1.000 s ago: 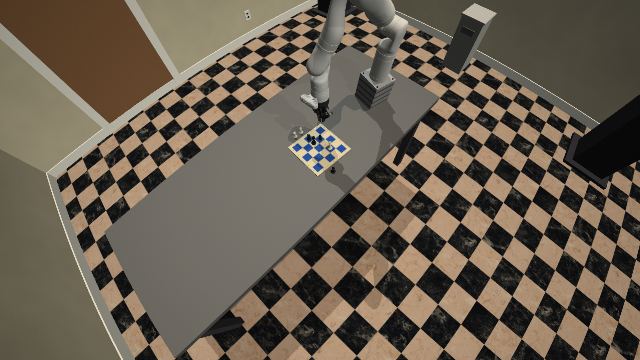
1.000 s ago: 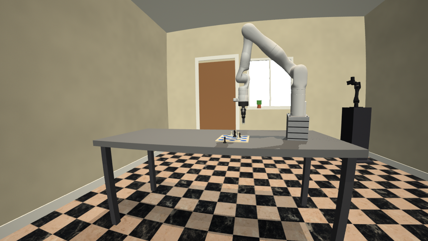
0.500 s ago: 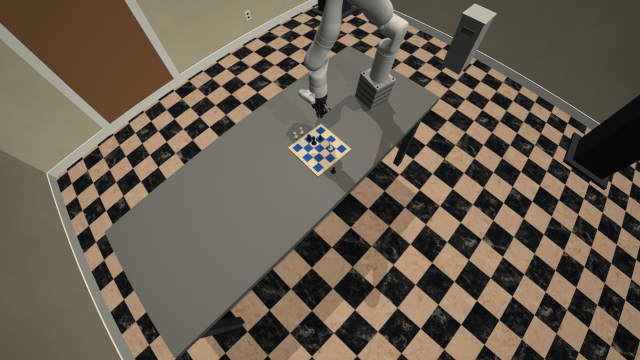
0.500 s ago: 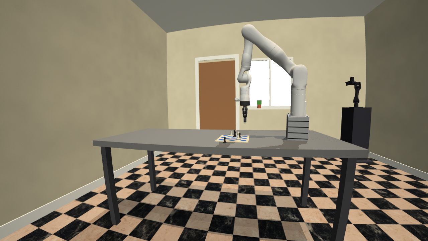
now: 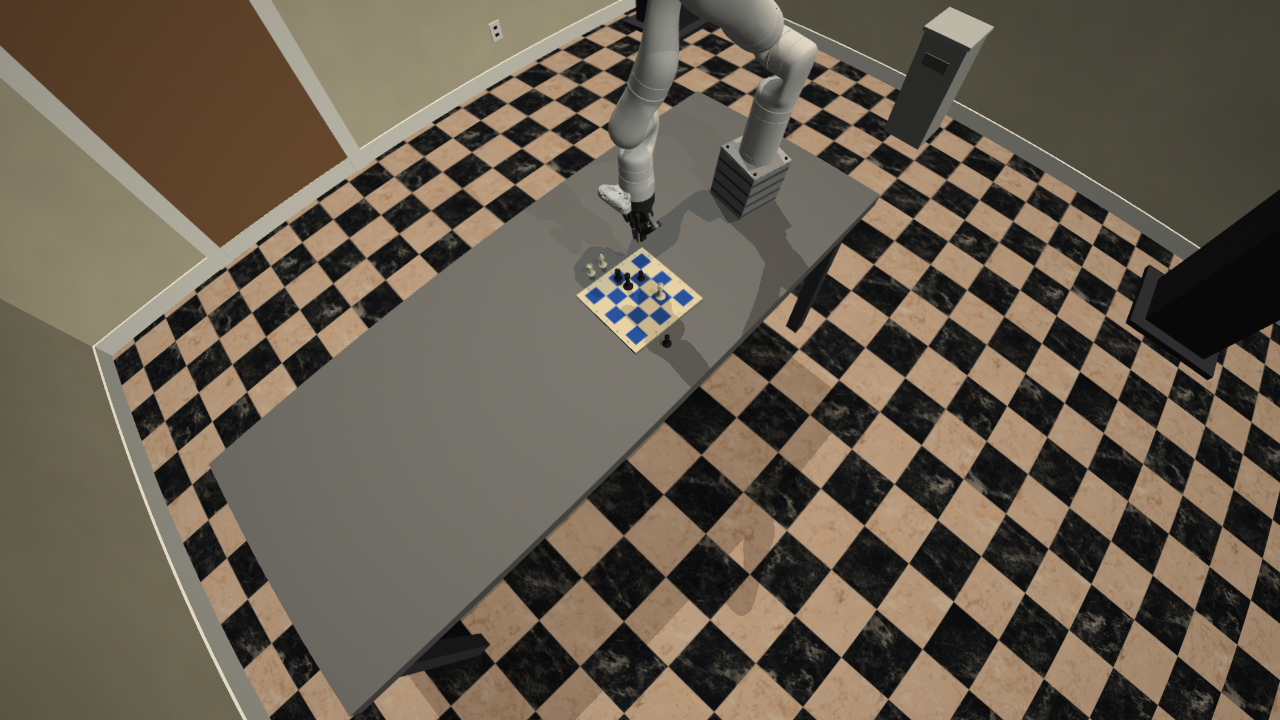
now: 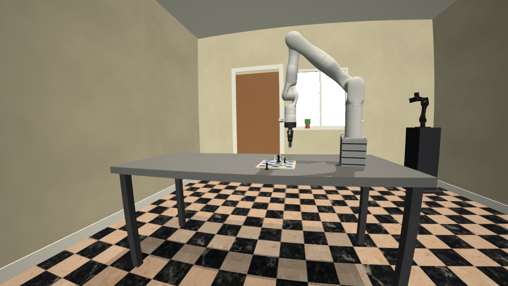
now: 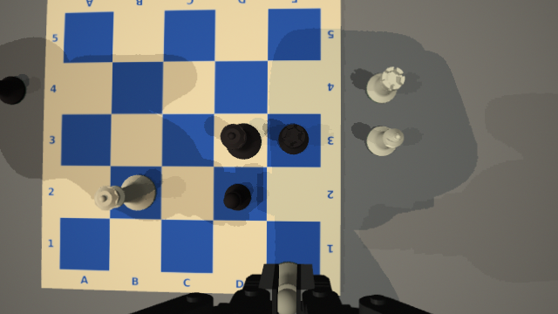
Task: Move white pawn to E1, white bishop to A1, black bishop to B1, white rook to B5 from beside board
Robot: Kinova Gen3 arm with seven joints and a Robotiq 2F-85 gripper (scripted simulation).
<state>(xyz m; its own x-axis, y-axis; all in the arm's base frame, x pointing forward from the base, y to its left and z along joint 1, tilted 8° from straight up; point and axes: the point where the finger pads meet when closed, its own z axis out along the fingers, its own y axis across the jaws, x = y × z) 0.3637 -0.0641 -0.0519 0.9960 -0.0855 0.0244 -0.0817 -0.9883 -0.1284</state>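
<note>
Right now my hand is 100 mm above the black pawn, 40 mm short of it and 30 mm to the right of it. Round my hand: tall black piece 90 mm below, 70 mm ahead, 30 mm to the left; tall white piece 110 mm to the left, 90 mm below, 40 mm ahead; white pawn 10 mm below.
</note>
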